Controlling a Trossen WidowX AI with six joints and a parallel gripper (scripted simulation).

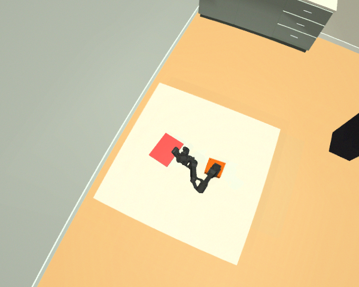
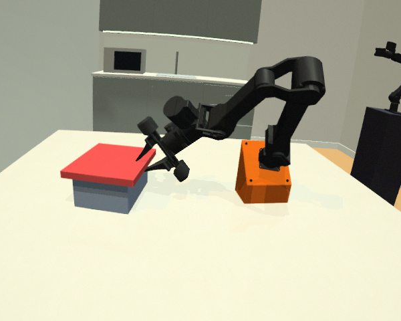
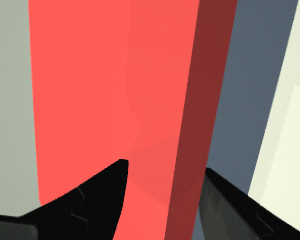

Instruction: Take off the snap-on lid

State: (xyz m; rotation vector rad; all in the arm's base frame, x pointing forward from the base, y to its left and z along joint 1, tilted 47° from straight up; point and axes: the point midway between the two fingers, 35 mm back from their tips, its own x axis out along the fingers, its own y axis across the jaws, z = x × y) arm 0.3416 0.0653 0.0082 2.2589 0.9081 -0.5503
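Right now my gripper tip is 80 mm short of the red lid, 10 mm to the left of it and 10 mm below it. The rest, counted from my gripper tip: storage box 80 mm ahead, 40 mm below, 10 mm to the right.
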